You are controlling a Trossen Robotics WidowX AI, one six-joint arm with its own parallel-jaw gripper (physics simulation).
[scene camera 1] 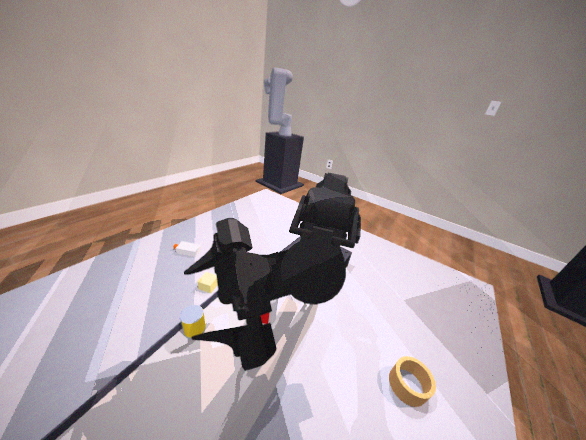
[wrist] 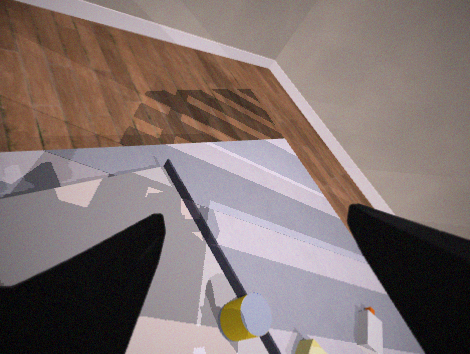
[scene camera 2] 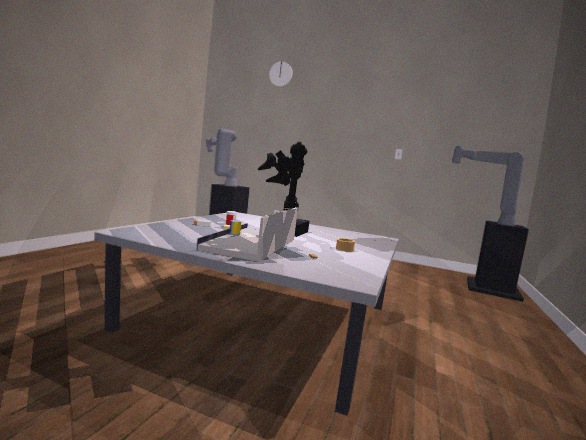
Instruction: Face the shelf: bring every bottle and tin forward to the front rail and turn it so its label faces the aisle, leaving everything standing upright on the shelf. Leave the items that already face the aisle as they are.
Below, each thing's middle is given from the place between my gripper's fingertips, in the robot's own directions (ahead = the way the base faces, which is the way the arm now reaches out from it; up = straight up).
Labels:
Right now the shelf back wall (scene camera 2: 276, 230) is 70 mm behind my hand, 90 mm to the left of it and 260 mm below it. Round my hand: tan tape ring (scene camera 1: 418, 369) 360 mm behind, 340 mm to the left, 320 mm below; then shelf (scene camera 1: 185, 382) 50 mm behind, 50 mm to the right, 340 mm below; then yellow tin (wrist: 250, 316) 60 mm behind, 160 mm to the right, 280 mm below.

